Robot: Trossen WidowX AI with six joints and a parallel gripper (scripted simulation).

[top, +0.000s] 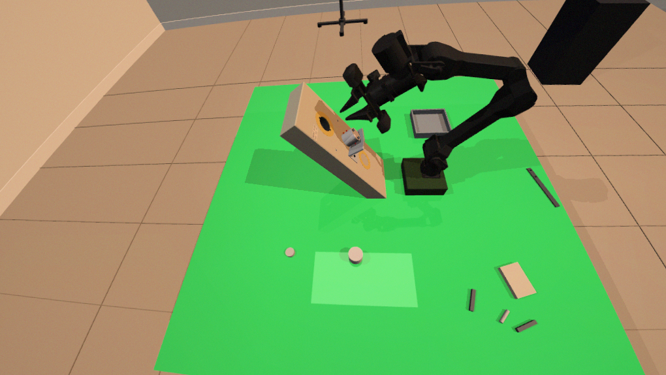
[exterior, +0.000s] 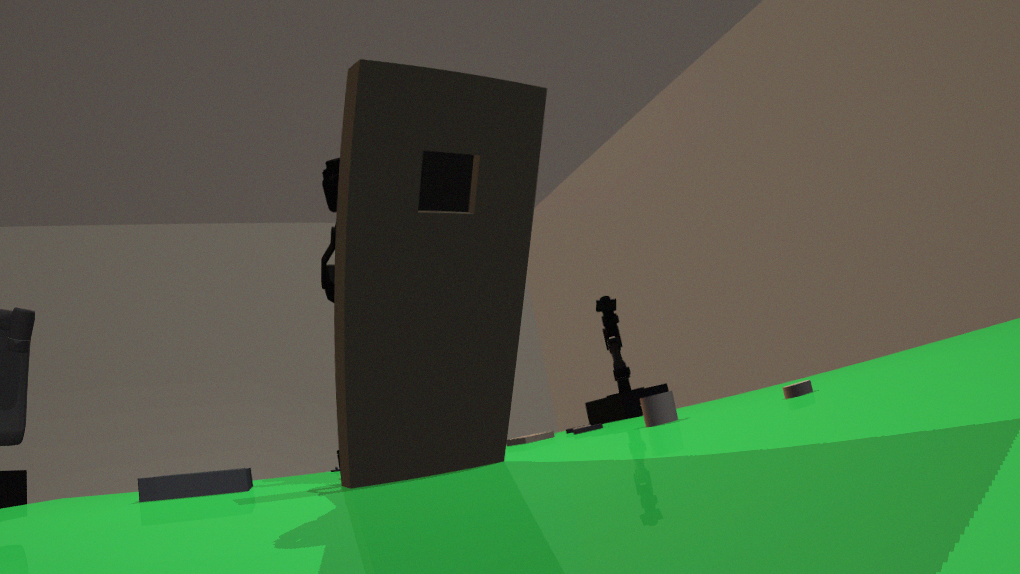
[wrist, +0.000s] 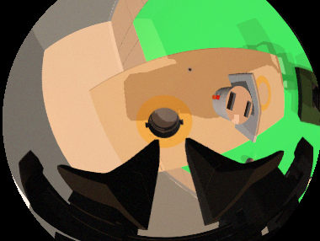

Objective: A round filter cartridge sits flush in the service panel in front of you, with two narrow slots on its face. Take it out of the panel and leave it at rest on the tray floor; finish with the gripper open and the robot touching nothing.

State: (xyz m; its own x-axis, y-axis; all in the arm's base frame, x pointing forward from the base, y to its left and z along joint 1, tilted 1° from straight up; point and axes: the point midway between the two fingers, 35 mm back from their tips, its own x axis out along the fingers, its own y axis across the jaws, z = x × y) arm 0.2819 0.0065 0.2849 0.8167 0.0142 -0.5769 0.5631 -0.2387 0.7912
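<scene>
Now: gripper tip 9 cm above the round filter cartridge, 2 cm past it and 1 cm to the left of it. Round my gripper tip: grey tray: 36 cm behind, 30 cm below, 29 cm to the right; grey flap: 13 cm below, 3 cm behind.
</scene>
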